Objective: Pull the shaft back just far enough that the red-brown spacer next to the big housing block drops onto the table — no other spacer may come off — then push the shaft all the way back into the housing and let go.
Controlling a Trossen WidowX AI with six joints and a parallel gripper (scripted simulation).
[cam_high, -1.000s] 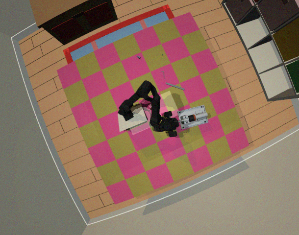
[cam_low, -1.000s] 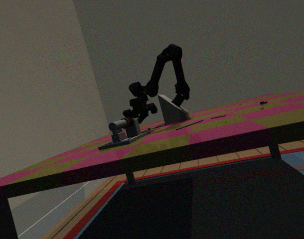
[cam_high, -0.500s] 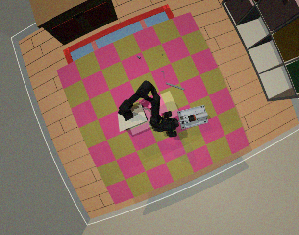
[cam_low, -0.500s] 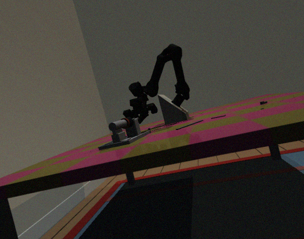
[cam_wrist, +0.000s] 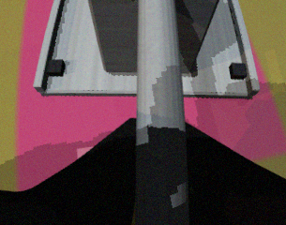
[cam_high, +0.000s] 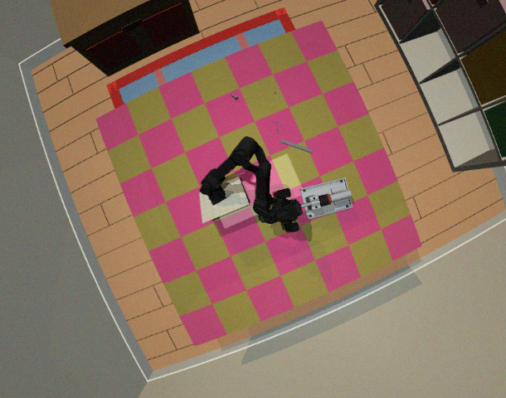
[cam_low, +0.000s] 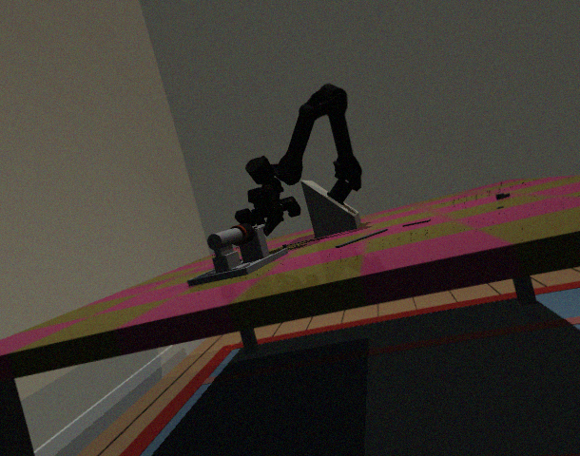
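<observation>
The grey shaft lies 5 cm ahead of my gripper tip, 1 cm to the right of it and 2 cm above it. From my gripper tip the other things lie so: grey bolt: 61 cm to the left, 5 cm below; thin grey bar: 14 cm ahead, 25 cm to the left, 5 cm below; support block: 16 cm ahead, 4 cm to the right, 1 cm below.
</observation>
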